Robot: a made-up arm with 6 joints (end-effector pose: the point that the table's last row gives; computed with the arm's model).
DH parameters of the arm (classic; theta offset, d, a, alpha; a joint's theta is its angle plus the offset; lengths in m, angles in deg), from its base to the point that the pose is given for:
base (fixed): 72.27 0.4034 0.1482 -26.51
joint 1: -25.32 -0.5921 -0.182 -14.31
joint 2: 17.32 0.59 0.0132 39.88
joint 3: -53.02 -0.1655 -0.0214 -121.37
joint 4: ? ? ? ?
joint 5: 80.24 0.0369 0.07 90
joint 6: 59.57 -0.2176 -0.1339 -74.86
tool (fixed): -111.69 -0.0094 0 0
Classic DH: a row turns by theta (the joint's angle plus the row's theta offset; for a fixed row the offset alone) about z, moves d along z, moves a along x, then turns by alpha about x.
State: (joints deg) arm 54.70 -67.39 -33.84 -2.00 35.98 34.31
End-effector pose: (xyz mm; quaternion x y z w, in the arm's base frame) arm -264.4 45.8 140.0 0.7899 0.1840 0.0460 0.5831
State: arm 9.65 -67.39 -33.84 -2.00 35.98 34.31
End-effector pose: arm -194.0 344.4 128.1 0.8853 -0.1387 -0.0863 0.4353
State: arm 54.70 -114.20 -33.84 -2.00 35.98 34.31
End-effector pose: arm -112.3 235.0 246.4 0.9264 -0.1020 -0.0666 0.3563
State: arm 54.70 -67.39 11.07 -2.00 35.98 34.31
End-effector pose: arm -212.4 -128.4 88.1 0.6364 0.3878 0.3400 0.5736
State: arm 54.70 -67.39 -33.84 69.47 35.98 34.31
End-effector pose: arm -180.5 69.6 398.9 0.8323 0.3371 -0.3971 0.1895
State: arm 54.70 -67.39 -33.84 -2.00 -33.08 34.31
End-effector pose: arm -45.6 184.1 212.3 0.7984 -0.1771 -0.3953 0.4183
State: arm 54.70 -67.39 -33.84 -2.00 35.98 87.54
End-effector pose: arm -274.9 120.4 233.8 0.9547 0.1838 0.1617 0.1691
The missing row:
joint 4: 0 -0.0712 0.0211 121.37
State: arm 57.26 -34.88 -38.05 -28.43 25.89 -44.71
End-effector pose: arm -198.8 -277.2 185.5 0.0378 -0.0294 0.0820 0.9955
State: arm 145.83 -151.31 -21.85 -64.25 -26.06 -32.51
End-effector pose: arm 44.1 131.2 229.6 0.5226 -0.1267 -0.1774 0.8242
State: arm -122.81 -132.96 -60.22 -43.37 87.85 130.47
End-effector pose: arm 260.3 6.4 526.3 -0.0445 -0.9844 0.1702 0.0020
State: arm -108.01 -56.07 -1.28 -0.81 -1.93 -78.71
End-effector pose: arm 268.1 525.8 414.5 0.4942 0.0283 -0.8680 0.0400
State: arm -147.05 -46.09 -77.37 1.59 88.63 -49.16
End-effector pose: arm 512.3 329.6 511.7 -0.5241 0.2561 0.7955 0.1638
